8 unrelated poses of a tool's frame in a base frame.
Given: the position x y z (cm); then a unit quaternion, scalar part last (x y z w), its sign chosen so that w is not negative.
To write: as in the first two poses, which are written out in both.
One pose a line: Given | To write
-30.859 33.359 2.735 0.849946 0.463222 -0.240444 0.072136 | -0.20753 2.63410 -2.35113 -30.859 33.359 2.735
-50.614 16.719 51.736 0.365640 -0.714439 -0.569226 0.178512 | 1.40166 1.86318 2.34772 -50.614 16.719 51.736
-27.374 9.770 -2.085 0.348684 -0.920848 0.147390 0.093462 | -2.49789 2.79075 -1.77395 -27.374 9.770 -2.085
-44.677 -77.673 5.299 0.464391 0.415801 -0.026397 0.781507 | 0.80678 1.34601 -0.87431 -44.677 -77.673 5.299
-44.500 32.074 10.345 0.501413 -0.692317 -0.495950 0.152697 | 1.24266 2.05041 2.49629 -44.500 32.074 10.345
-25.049 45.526 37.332 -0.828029 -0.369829 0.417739 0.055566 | -0.55229 2.27157 -2.85378 -25.049 45.526 37.332
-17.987 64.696 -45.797 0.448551 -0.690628 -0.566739 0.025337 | 1.03946 1.93513 2.19148 -17.987 64.696 -45.797
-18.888 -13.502 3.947 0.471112 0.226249 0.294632 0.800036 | 1.47594 1.09985 -0.77022 -18.888 -13.502 3.947
